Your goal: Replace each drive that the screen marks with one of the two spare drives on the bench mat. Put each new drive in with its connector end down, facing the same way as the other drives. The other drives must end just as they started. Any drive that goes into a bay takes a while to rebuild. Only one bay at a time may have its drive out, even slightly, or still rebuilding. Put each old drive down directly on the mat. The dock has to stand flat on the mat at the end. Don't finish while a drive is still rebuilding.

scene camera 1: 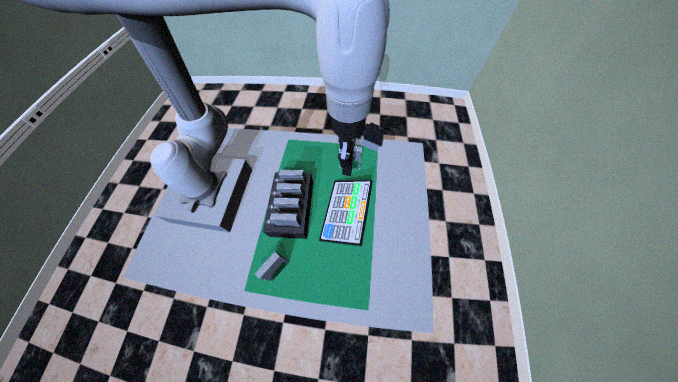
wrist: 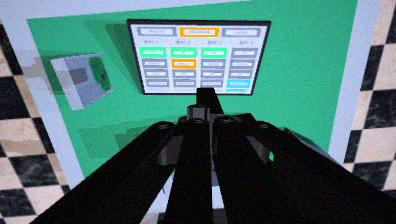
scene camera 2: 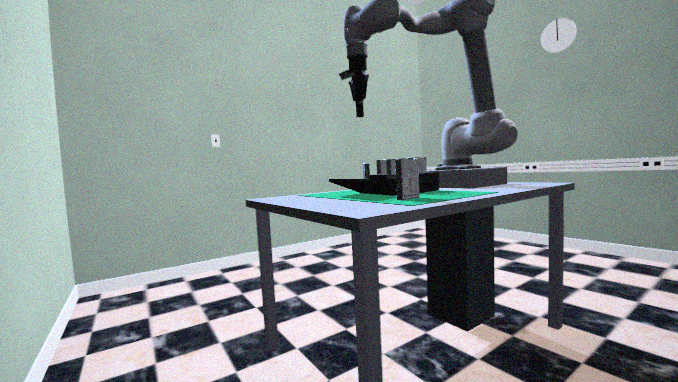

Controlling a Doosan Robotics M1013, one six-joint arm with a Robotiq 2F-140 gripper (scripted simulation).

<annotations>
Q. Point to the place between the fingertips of my gripper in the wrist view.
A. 204, 101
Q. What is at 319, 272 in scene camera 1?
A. A green mat.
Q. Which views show my gripper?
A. Scene camera 1, the wrist view and scene camera 2: all of them.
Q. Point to a drive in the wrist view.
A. At 84, 79
</annotations>
